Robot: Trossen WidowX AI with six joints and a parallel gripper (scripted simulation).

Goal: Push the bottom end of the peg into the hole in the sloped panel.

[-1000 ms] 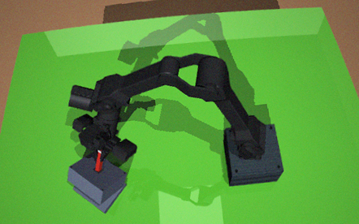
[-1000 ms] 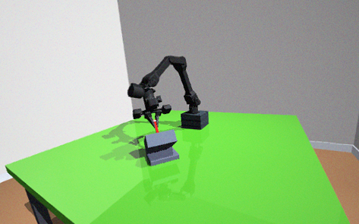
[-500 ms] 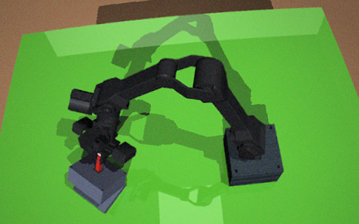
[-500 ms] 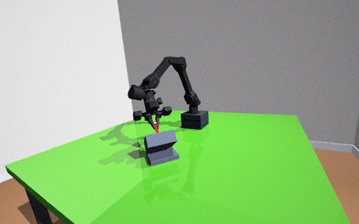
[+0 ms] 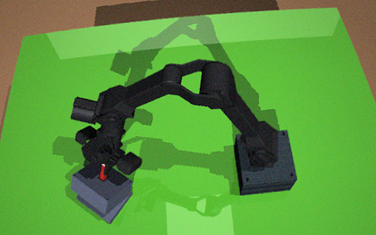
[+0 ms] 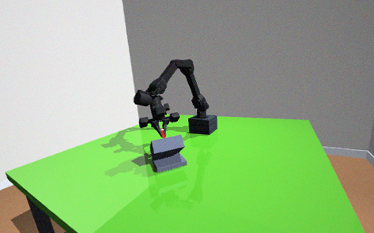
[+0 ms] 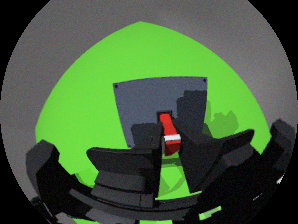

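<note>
The grey sloped panel lies 4 cm below my gripper tip, 2 cm to the left of it and 1 cm ahead of it. Also, from my gripper tip: red peg 1 cm to the right, 1 cm behind, 1 cm above.
</note>
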